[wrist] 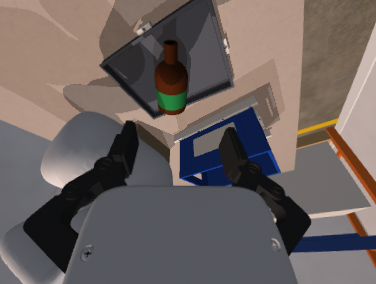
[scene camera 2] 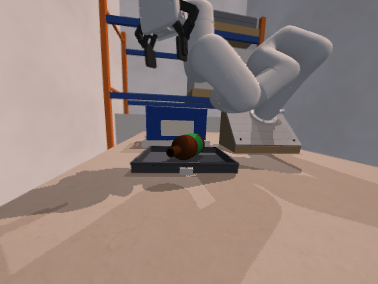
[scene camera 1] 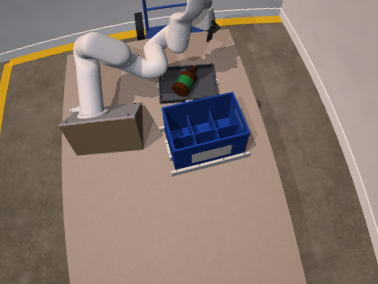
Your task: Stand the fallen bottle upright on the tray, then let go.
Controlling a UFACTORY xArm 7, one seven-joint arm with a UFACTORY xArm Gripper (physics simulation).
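Places are measured from the arm's base along level axes (x ahead, y left, z up), in metres.
Pixels of known places: gripper, between the fingertips: (wrist: 181,134) (scene camera 2: 165,64) (scene camera 1: 198,36); arm's base, origin of its link: (scene camera 2: 262,114) (scene camera 1: 92,114).
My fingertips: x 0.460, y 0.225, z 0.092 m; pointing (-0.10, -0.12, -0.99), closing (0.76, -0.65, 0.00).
For each thing: its top centre in the pictures, then the offset to it from my fingertips. "spot": a spot on its surface instead.
- brown bottle, centre of its top: (wrist: 170,90) (scene camera 2: 185,134) (scene camera 1: 187,73) dz -0.172, dx -0.058, dy -0.046 m
- dark grey tray, a spot on its surface: (wrist: 221,40) spot: dz -0.225, dx +0.068, dy -0.040 m
- blue crate, centre of its top: (wrist: 230,175) (scene camera 1: 205,119) (scene camera 2: 175,109) dz -0.075, dx -0.052, dy -0.349 m
A brown bottle (scene camera 1: 184,81) (scene camera 2: 186,147) (wrist: 171,82) with a green band lies on its side on the dark grey tray (scene camera 1: 205,99) (scene camera 2: 150,168) (wrist: 221,40). In scene camera 2 its neck points toward the camera and a little left. In scene camera 1 its neck points to the back right. My gripper (scene camera 1: 212,33) (scene camera 2: 166,56) (wrist: 181,134) is open and empty, high above the table and apart from the bottle. In the wrist view the bottle shows beyond the fingertips, its neck pointing away from them.
A blue crate (scene camera 1: 206,154) (scene camera 2: 151,122) (wrist: 255,133) with compartments stands beside the tray, between pale rails. The arm's base box (scene camera 1: 107,136) (scene camera 2: 280,148) stands to one side of the crate. An orange and blue shelf rack (scene camera 2: 107,75) (wrist: 350,165) stands behind.
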